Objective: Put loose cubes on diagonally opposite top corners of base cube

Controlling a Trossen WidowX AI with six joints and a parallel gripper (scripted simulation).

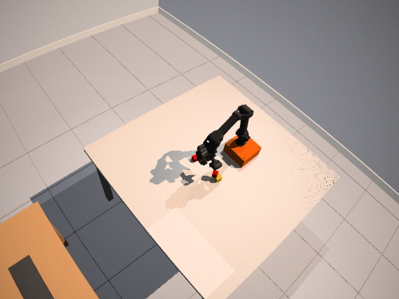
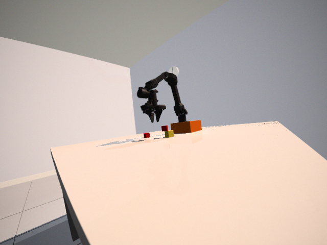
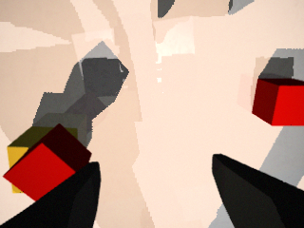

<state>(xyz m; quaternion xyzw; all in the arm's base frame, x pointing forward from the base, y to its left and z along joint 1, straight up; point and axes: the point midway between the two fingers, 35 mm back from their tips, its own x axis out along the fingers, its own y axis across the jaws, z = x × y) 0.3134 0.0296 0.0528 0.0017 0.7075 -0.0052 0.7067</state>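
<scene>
The yellow base cube lies 9 cm to the left of my gripper tip, 8 cm below it and 3 cm behind it.
</scene>
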